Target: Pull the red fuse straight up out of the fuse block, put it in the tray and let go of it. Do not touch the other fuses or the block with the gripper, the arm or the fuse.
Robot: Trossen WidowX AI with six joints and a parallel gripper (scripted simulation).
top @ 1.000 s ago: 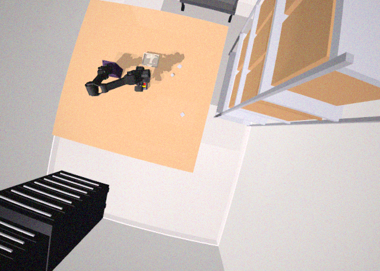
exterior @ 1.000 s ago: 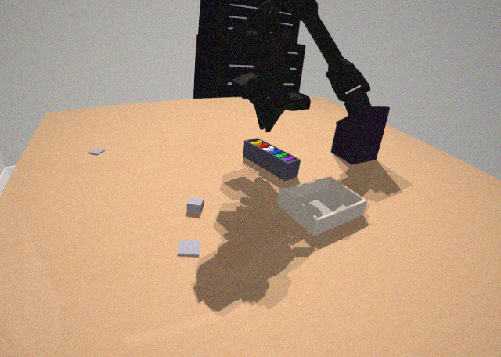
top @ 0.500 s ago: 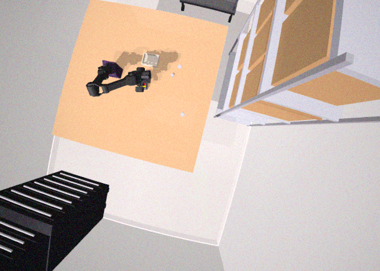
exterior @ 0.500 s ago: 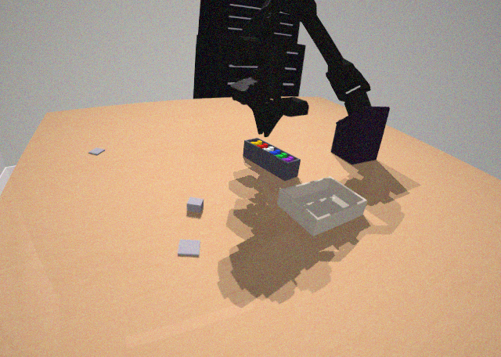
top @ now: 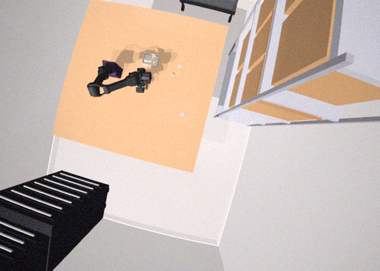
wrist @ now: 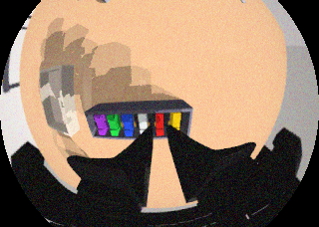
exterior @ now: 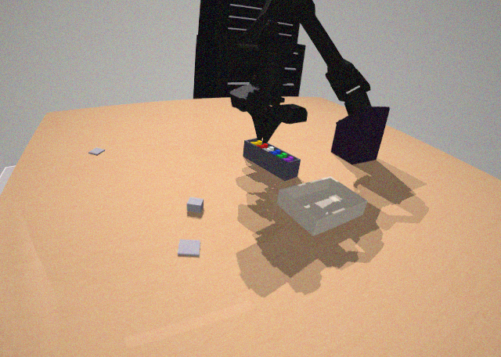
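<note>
The red fuse lies 2 cm below my gripper tip. From my gripper tip the other things lie so: tray 21 cm to the left, 5 cm below, 4 cm behind.
</note>
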